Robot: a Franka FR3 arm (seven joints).
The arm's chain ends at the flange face. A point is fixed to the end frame.
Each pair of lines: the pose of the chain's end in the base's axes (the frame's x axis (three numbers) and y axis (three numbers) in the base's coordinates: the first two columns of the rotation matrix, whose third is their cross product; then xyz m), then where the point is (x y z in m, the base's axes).
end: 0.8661, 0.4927, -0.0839, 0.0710, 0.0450, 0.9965, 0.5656, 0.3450, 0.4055
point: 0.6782 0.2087 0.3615
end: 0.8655, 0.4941, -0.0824, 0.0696, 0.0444, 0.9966, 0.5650, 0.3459, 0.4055
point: 0.6778 0.2098 0.3615
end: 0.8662, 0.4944, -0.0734, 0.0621, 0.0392, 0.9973, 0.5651, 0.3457, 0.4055
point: 0.6782 0.2098 0.3617
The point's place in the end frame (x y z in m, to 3 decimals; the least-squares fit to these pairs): 0.034 -0.042 0.174
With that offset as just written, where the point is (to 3 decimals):
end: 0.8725, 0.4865, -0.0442, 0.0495, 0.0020, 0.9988, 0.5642, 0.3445, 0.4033
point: 0.676 0.209 0.356
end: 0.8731, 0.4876, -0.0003, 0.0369, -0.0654, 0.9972, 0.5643, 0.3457, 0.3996
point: 0.677 0.214 0.345
